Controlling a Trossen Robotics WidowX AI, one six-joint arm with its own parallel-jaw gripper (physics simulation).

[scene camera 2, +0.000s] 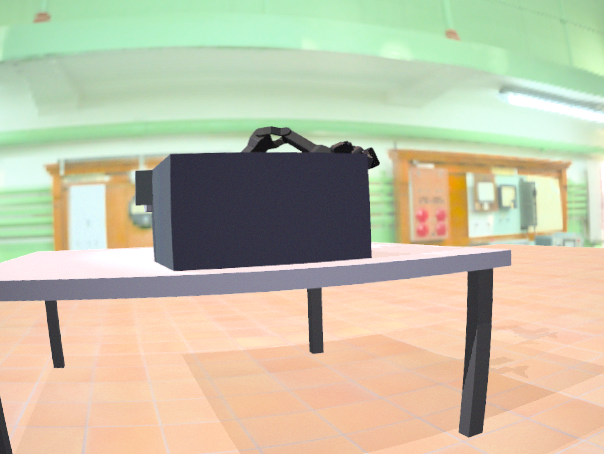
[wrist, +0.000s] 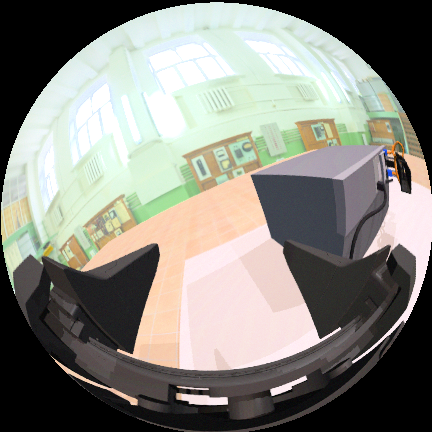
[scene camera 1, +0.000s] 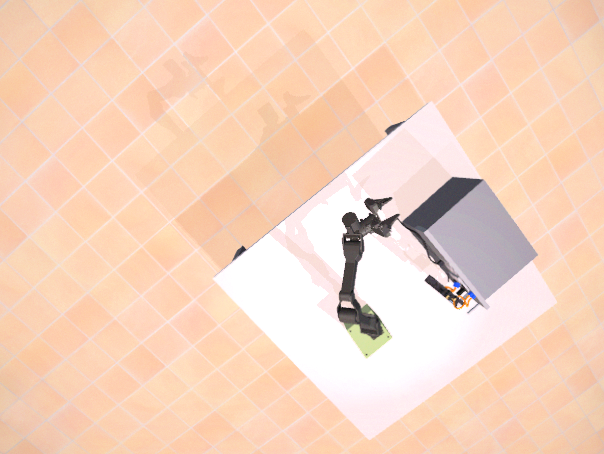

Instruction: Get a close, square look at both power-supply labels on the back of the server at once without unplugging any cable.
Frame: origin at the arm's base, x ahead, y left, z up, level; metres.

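Where they show: gripper, between the fingertips: (wrist: 223,249) (scene camera 1: 395,205); arm's base, origin of its link: (scene camera 1: 374,330).
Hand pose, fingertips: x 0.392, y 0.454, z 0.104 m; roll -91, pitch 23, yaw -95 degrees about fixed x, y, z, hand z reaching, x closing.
Things, the pixels of their top centre, and the offset from my fingertips. "spot": a spot on its surface instead. Level surfaces: height alone.
- black cable, a spot on its surface: (wrist: 367,217) (scene camera 1: 423,243) spot: 0.024 m ahead, 0.252 m right, 0.105 m down
- black slotted block, a spot on its surface: (scene camera 1: 436,285) spot: 0.045 m back, 0.443 m right, 0.077 m down
- white table, height of its surface: 0.242 m down
The grey server (scene camera 1: 480,230) (scene camera 2: 270,210) (wrist: 305,210) stands on the table. In the wrist view it is right of centre, with its dark side towards the camera and its cabled back (wrist: 362,195) at a steep slant. The two power-supply labels cannot be made out. A black cable (wrist: 367,217) (scene camera 1: 425,240) hangs from a plug on the back. Orange cables (scene camera 1: 459,302) (wrist: 398,147) and blue plugs (wrist: 390,173) show at the far end. My gripper (scene camera 1: 395,207) (wrist: 223,249) is open and empty, near the server's back corner. In scene camera 2, the server hides most of the arm.
A black slotted block (scene camera 1: 436,285) (wrist: 403,175) stands out behind the server by the orange cables. The arm's base is on a green plate (scene camera 1: 367,347) on the white table (scene camera 1: 370,400) (scene camera 2: 425,257). The table's edge is beyond the gripper.
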